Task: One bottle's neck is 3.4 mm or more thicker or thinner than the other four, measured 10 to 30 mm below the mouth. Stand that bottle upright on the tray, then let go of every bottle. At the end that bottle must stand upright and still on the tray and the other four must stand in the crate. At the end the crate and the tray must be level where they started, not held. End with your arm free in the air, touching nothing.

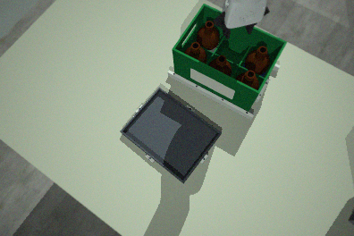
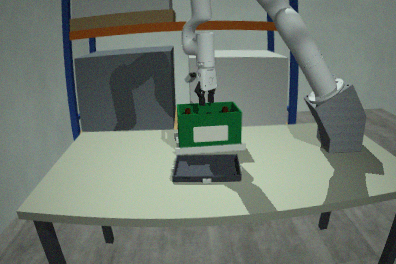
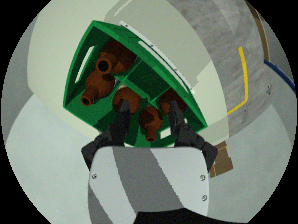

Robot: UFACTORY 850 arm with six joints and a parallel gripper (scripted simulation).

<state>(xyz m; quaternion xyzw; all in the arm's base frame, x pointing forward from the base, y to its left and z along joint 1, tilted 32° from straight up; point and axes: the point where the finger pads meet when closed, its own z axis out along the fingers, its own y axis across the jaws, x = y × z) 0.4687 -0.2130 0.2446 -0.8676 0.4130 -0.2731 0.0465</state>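
Right now my hand is 10 mm short of the green crate, 40 mm to the right of it and 120 mm above it. The rest, counted from my hand: dark grey tray (90 mm ahead, 310 mm to the left, 190 mm below).
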